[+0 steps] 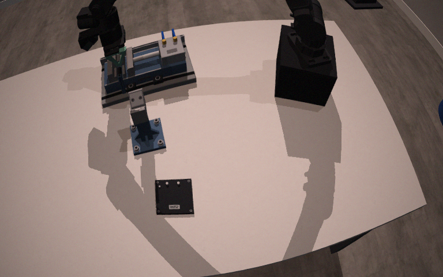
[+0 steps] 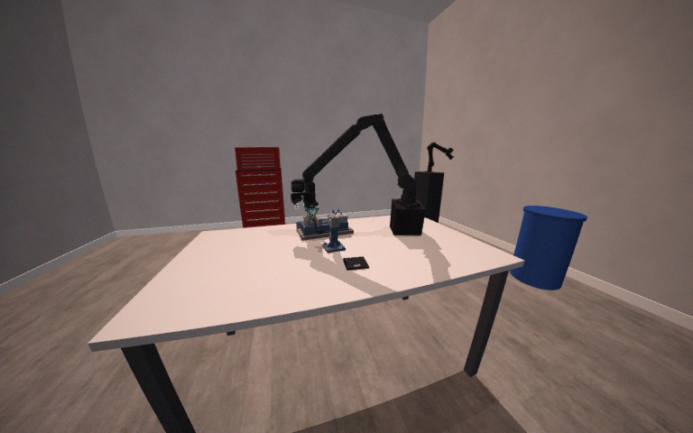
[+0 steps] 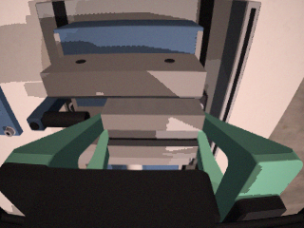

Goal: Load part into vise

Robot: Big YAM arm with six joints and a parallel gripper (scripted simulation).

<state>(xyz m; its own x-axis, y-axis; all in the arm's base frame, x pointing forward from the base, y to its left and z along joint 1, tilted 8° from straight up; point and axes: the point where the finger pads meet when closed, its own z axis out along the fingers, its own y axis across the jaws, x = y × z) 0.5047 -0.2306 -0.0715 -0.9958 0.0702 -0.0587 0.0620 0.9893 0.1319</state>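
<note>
My hand is 10 mm below the part. Round my hand: fixed jaw (30 mm ahead, 20 mm to the left, 20 mm below); moving jaw (30 mm behind, 20 mm to the left, 20 mm below); dark short rod (70 mm to the left).
</note>
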